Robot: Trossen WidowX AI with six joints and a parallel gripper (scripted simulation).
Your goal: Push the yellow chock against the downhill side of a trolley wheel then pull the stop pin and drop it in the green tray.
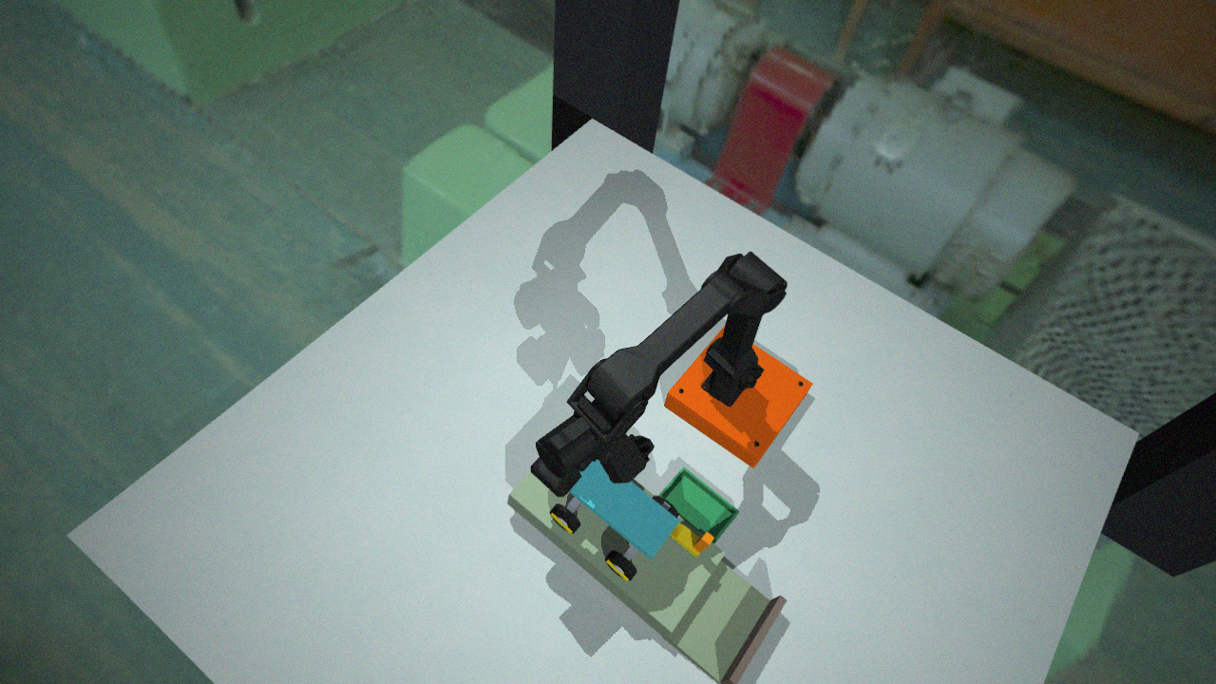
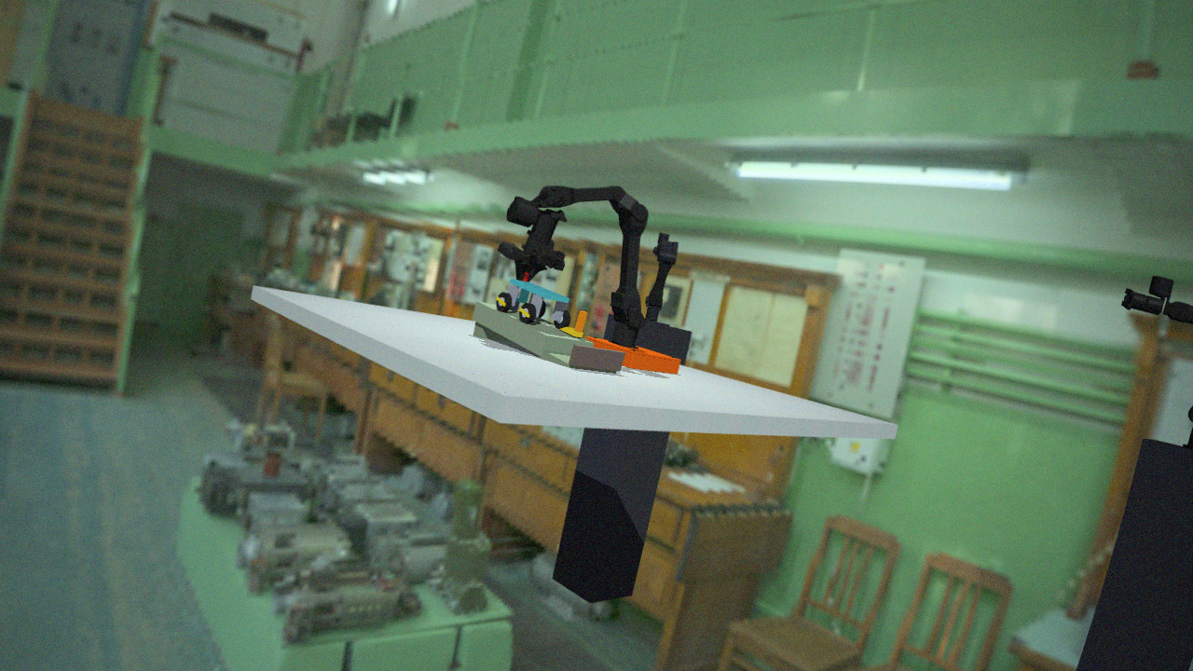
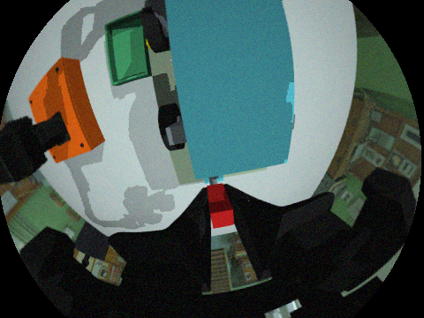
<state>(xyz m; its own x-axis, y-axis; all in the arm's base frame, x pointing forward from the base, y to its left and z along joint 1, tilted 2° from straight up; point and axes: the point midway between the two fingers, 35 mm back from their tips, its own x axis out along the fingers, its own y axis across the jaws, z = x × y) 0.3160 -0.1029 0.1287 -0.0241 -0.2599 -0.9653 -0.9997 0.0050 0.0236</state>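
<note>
Now: gripper tip 210 mm to the right of the yellow chock, 70 mm above it and 30 mm past it. Round my gripper tip: brown lip: 370 mm to the left, 120 mm below, 30 mm ahead; red-headed stop pin: right at my gripper tip; cyan trolley: 100 mm to the left, 40 mm below, 20 mm ahead.
</note>
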